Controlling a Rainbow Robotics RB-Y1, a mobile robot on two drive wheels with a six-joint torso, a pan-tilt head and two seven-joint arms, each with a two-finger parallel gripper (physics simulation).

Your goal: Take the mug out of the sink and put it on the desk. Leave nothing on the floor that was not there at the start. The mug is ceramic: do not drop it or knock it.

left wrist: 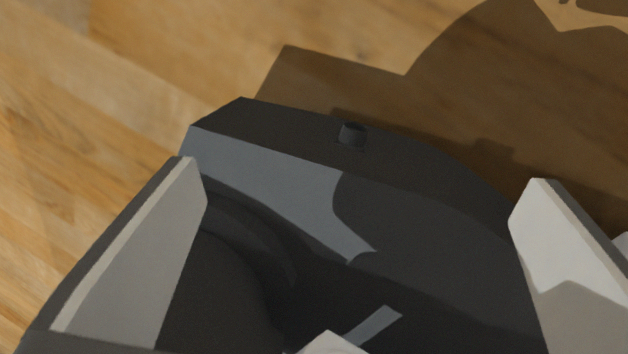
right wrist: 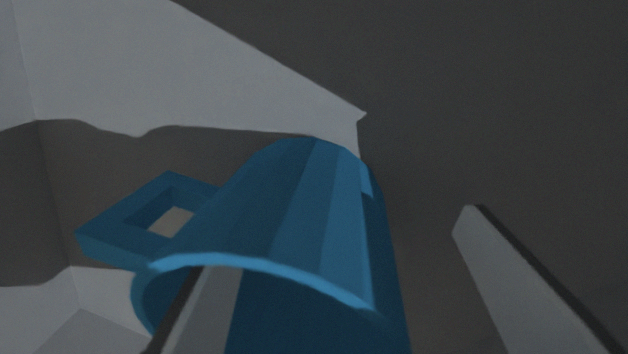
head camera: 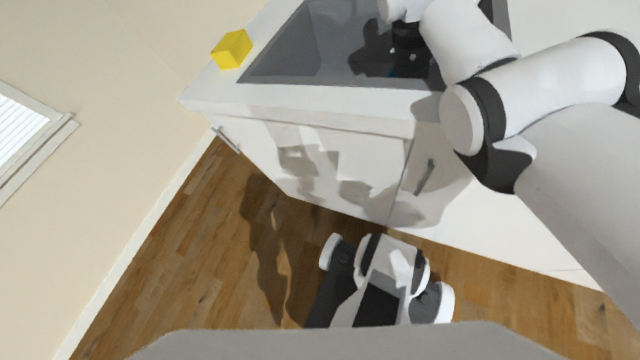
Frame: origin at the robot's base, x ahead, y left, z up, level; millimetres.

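Seen in the pictures: left gripper, fingertip midpoint: point(left wrist: 358, 190); right gripper, fingertip midpoint: point(right wrist: 348, 223).
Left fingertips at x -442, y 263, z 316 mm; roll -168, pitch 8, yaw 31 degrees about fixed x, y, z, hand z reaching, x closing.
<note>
Offsets run from my left fingertips to a thing's top centre. "*": to the spot under its first point. Level surfaces: height alone.
The blue mug {dx +935, dy -131, dz +475 mm} point(right wrist: 300, 200) point(head camera: 391, 73) is in the grey sink point(head camera: 292, 55) point(right wrist: 125, 65). In the right wrist view its mouth faces the camera and its square handle points left; a speck of it shows in the head view. My right gripper point(right wrist: 348, 223) is open around part of the mug: one finger reaches into its mouth, its tip hidden behind the rim, and the other stands outside, apart from it at the right. My left gripper point(left wrist: 358, 190) is open and empty above the wooden floor, over the robot's dark base. I cannot tell which surface is the desk.
A yellow cube {dx +779, dy +291, dz +640 mm} point(head camera: 232, 50) stands on the white counter rim {* dx +674, dy -46, dz +595 mm} point(head camera: 325, 95) left of the sink. My right arm point(head camera: 550, 75) crosses above the sink's right part. Cabinet doors with handles point(head camera: 425, 177) are below. A wall is at the left. A white surface {dz +595 mm} point(head camera: 575, 15) lies at the upper right.
</note>
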